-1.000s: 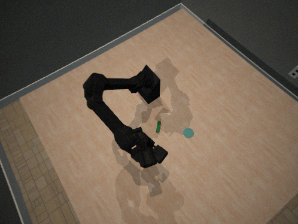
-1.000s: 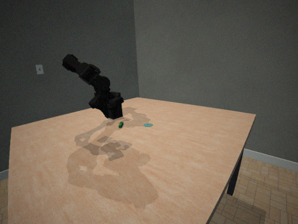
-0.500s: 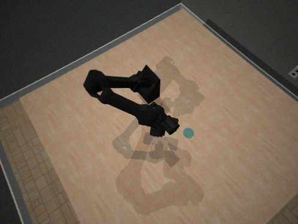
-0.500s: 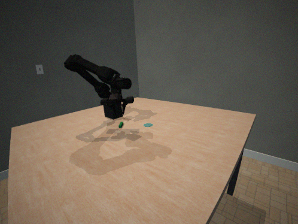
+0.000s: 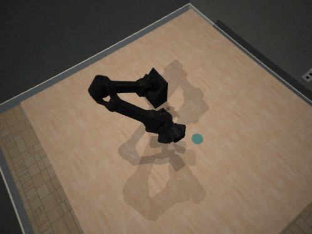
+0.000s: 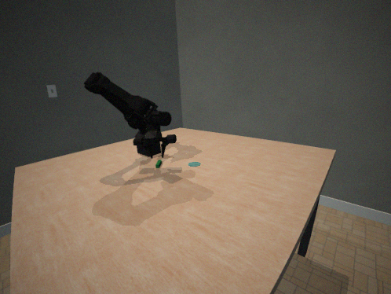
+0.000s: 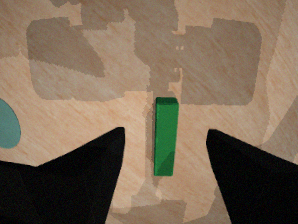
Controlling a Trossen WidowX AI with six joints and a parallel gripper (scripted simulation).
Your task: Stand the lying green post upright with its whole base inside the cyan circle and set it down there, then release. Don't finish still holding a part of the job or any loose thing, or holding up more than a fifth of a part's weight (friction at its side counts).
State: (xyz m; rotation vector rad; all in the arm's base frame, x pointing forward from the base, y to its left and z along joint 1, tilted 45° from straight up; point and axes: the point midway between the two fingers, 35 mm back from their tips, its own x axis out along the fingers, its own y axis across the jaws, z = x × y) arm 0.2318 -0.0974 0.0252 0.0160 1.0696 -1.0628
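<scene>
Right now my hand is 7 cm above the green post, 2 cm to the right of it and 2 cm past it. Also, from my hand: cyan circle: 13 cm to the left, 10 cm ahead, 8 cm below.
</scene>
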